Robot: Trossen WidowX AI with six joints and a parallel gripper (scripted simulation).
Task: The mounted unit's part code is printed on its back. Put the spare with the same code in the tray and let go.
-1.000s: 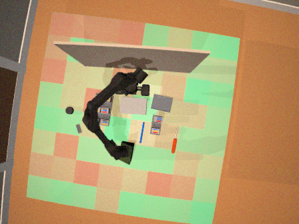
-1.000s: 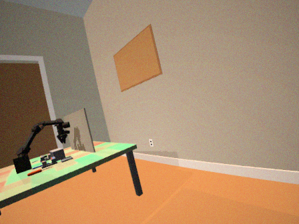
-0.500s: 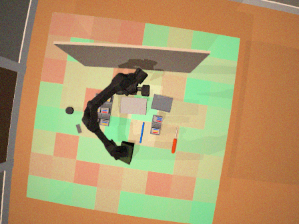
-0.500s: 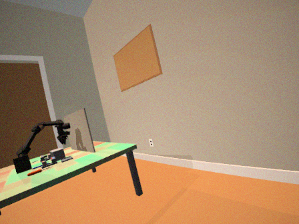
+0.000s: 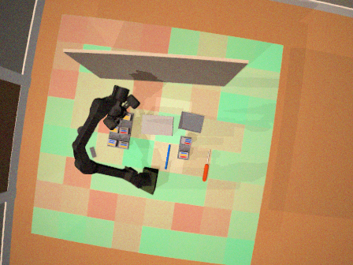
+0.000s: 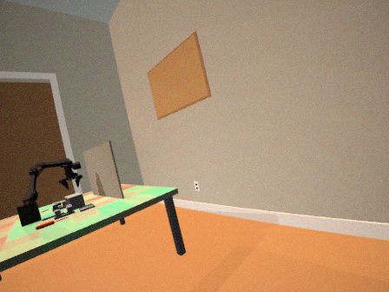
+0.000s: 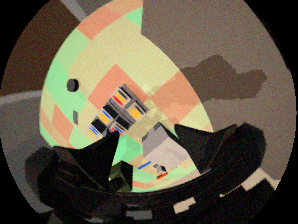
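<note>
Now: gripper tip 10 cm above the grey spare block, 8 cm to the right of it and 8 cm past it. From my gripper tip the other things lie so: black tape roll (28 cm to the left, 13 cm below, 9 cm behind); then mounted unit (15 cm to the right, 9 cm below, 6 cm behind); then tall grey panel (19 cm ahead, 17 cm to the right, 9 cm above).
</note>
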